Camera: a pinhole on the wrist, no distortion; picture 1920 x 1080 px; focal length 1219.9 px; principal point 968.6 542.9 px. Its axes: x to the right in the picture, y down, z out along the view. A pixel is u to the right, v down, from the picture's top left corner.
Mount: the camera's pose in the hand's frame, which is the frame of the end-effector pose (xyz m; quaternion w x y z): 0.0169 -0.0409 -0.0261 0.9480 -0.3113 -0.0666 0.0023
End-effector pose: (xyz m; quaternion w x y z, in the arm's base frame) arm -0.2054 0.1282 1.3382 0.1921 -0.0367 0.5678 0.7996
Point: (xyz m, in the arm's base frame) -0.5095 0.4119 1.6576
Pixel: 1793.5 772.4
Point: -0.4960 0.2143 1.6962
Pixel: outside the picture
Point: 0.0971 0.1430 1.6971
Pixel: outside the picture
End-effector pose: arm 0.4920 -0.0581 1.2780 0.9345 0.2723 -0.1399 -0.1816
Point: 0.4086 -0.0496 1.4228
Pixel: 705.3 443.0
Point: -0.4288 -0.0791 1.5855
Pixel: outside the picture
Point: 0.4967 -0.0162 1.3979
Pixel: 1032.9 934.4
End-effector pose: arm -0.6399 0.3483 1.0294 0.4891 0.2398 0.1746 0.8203
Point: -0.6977 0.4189 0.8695
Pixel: behind the camera
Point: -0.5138 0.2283 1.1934
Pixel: 462.6 226.3
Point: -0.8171 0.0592 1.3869
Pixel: outside the picture
